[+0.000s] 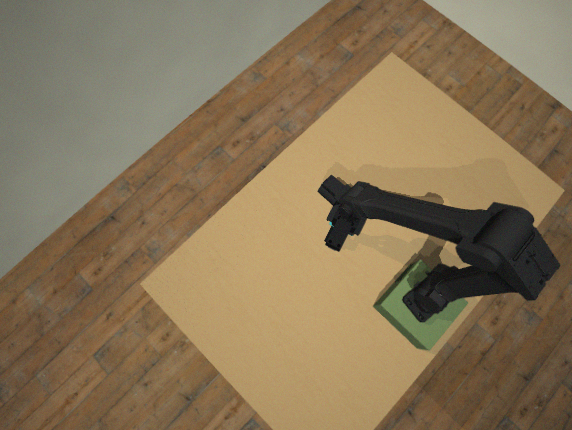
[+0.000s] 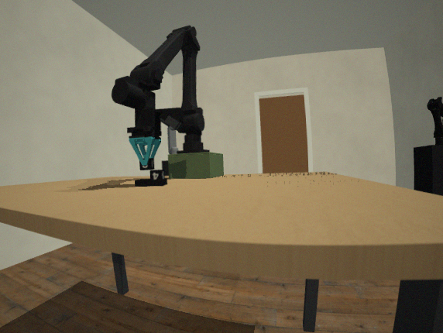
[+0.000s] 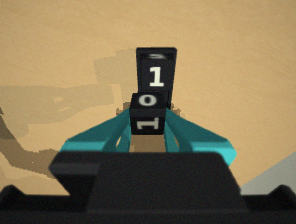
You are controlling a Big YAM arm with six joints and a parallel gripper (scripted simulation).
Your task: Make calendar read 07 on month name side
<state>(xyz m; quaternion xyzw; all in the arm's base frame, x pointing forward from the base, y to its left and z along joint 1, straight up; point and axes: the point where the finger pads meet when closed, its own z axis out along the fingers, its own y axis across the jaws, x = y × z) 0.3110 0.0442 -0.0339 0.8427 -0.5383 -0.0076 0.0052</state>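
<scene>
My gripper is now 50 mm above the black calendar tray and 20 mm to the right of it. Also, from my hand: digit cube: right at my hand.
</scene>
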